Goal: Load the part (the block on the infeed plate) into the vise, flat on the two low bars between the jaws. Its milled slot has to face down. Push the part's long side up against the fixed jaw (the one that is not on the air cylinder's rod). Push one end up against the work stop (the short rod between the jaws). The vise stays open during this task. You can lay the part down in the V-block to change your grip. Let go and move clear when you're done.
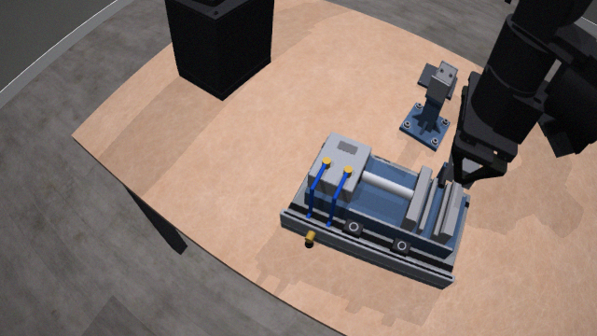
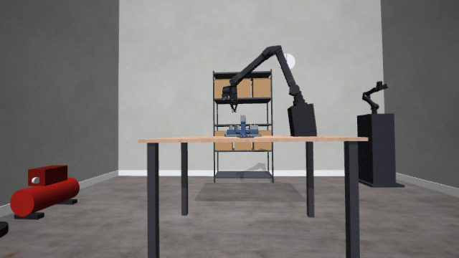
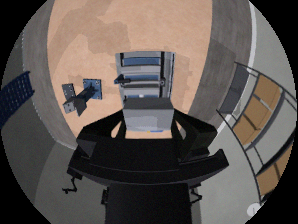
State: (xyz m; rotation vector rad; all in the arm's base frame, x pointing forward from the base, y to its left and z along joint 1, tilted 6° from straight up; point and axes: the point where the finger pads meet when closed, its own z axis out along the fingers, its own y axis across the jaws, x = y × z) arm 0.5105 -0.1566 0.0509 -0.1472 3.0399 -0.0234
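Now: hand 30 mm short of the fixed jaw, 20 mm to the right of it and 150 mm above it. Round my hand: moving jaw: 30 mm behind, 20 mm to the left, 150 mm below; then grey part: 10 mm below; then work stop: 70 mm to the left, 140 mm below.
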